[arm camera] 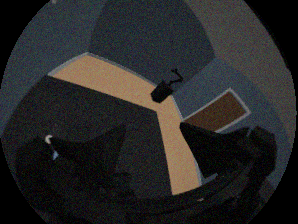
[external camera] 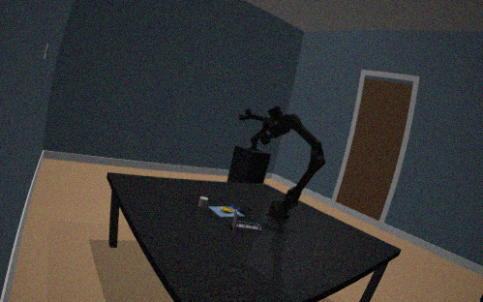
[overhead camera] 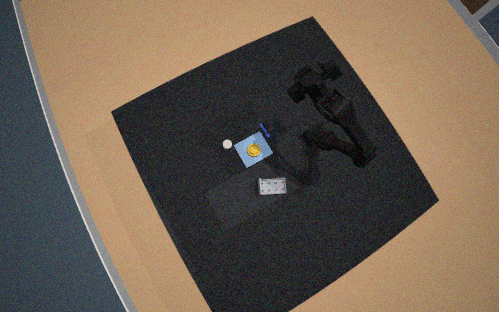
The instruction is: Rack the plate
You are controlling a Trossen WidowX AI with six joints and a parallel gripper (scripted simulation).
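The plate lies 400 mm below my gripper tip, 260 mm ahead of it and 70 mm to the left of it. Also, from my gripper tip: dish rack: 390 mm below, 290 mm ahead, 260 mm to the left; small white cylinder: 390 mm below, 350 mm ahead, 20 mm to the right.
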